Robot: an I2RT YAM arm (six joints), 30 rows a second.
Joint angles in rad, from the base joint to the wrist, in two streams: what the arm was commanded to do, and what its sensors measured. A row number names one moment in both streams.
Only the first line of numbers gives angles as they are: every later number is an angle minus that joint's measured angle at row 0.
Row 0, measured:
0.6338 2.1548 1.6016 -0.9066 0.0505 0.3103
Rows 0 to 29, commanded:
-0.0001 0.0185 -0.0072 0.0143 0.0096 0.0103
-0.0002 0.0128 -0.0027 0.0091 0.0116 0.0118
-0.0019 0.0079 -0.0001 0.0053 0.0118 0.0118
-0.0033 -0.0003 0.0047 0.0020 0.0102 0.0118
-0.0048 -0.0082 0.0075 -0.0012 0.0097 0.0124
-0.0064 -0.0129 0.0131 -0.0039 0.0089 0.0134
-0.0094 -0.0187 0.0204 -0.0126 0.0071 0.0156
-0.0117 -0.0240 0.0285 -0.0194 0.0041 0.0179
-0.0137 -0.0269 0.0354 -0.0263 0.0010 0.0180
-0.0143 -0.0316 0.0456 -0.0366 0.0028 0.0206
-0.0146 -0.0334 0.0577 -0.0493 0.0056 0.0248
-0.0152 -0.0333 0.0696 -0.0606 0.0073 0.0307
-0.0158 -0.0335 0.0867 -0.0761 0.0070 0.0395
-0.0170 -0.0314 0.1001 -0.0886 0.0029 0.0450
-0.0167 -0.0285 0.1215 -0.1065 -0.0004 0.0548
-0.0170 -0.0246 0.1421 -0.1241 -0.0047 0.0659
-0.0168 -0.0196 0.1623 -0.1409 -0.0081 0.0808
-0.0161 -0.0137 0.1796 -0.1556 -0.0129 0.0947
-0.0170 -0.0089 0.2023 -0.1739 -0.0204 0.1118
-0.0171 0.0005 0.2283 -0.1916 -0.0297 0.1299
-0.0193 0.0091 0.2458 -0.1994 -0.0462 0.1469
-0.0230 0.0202 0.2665 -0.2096 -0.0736 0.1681
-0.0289 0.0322 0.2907 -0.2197 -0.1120 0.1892
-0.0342 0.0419 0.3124 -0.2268 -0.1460 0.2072
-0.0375 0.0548 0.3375 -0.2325 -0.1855 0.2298
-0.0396 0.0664 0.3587 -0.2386 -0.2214 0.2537
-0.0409 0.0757 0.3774 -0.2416 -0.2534 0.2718
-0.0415 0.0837 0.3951 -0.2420 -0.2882 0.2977
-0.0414 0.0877 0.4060 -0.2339 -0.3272 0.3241
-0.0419 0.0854 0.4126 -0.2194 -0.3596 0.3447
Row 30, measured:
-0.0446 0.0805 0.3861 -0.2006 -0.2170 0.2476
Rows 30 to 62, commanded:
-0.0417 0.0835 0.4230 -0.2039 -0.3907 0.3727
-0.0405 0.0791 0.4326 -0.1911 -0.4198 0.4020
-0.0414 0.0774 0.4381 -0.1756 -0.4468 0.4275
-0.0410 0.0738 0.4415 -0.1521 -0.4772 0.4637
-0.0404 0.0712 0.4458 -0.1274 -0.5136 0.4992
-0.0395 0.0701 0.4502 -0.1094 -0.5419 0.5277
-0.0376 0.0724 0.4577 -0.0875 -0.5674 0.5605
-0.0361 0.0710 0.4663 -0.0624 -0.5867 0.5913
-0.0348 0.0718 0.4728 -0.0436 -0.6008 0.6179
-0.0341 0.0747 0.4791 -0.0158 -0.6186 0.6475
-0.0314 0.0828 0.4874 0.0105 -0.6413 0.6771
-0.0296 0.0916 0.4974 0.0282 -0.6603 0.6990
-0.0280 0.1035 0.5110 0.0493 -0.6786 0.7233
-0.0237 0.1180 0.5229 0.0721 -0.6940 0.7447
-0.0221 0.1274 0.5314 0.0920 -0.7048 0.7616
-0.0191 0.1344 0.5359 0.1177 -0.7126 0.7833
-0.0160 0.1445 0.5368 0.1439 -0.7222 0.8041
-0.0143 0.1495 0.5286 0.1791 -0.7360 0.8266
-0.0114 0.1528 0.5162 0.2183 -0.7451 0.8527
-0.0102 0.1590 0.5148 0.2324 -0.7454 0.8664
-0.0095 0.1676 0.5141 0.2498 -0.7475 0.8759
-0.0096 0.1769 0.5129 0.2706 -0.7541 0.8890
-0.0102 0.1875 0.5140 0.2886 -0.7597 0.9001
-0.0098 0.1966 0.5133 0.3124 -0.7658 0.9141
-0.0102 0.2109 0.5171 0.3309 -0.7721 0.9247
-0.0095 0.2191 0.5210 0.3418 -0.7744 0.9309
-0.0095 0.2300 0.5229 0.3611 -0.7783 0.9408
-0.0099 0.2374 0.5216 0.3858 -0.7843 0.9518
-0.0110 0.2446 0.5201 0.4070 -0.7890 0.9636
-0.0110 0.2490 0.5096 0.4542 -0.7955 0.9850
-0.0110 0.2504 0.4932 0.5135 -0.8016 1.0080
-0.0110 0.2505 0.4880 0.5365 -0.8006 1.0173
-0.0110 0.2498 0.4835 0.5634 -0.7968 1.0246
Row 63, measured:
-0.0122 0.2502 0.4917 0.4158 -0.7774 0.9659
